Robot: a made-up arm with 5 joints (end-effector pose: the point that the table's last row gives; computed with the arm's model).
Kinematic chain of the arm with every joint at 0, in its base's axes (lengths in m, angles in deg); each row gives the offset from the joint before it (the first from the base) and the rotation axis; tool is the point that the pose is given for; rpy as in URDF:
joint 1: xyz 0.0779 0 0.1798 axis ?
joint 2: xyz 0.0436 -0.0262 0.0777 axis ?
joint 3: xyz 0.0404 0 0.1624 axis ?
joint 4: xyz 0.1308 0 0.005 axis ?
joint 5: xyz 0.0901 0.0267 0 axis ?
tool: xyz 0 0 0 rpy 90 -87.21 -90
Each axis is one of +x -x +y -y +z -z.
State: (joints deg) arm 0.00 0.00 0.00 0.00 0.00
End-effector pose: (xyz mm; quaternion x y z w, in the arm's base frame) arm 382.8 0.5 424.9 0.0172 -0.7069 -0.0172 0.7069
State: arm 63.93 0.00 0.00 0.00 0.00
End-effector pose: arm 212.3 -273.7 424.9 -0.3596 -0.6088 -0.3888 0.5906
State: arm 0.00 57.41 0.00 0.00 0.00
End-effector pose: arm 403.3 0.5 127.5 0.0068 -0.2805 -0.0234 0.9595
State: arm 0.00 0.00 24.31 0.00 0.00
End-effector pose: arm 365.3 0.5 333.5 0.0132 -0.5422 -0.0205 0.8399
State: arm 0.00 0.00 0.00 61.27 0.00
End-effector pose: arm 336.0 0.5 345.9 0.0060 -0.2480 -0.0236 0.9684
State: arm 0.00 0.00 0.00 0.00 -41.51
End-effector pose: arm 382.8 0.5 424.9 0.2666 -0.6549 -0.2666 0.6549
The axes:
joint 1: -z
joint 2: +y
joint 3: +y
joint 4: +y
joint 5: -x

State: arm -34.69 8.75 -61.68 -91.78 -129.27
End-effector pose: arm 167.7 62.8 571.3 -0.8822 0.1025 -0.3451 0.3034
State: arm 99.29 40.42 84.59 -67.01 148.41
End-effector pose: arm 53.1 -154.5 168.5 -0.2326 0.1479 0.3781 0.8838
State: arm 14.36 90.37 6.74 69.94 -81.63
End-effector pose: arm 181.4 -26.0 65.4 -0.3575 0.5100 -0.5939 0.5092
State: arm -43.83 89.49 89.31 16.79 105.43
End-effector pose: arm 69.5 -7.3 235.0 0.3911 0.6939 0.5790 0.1744
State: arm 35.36 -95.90 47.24 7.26 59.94
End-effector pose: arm 101.1 -15.9 442.1 -0.6584 -0.6302 0.0778 0.4041
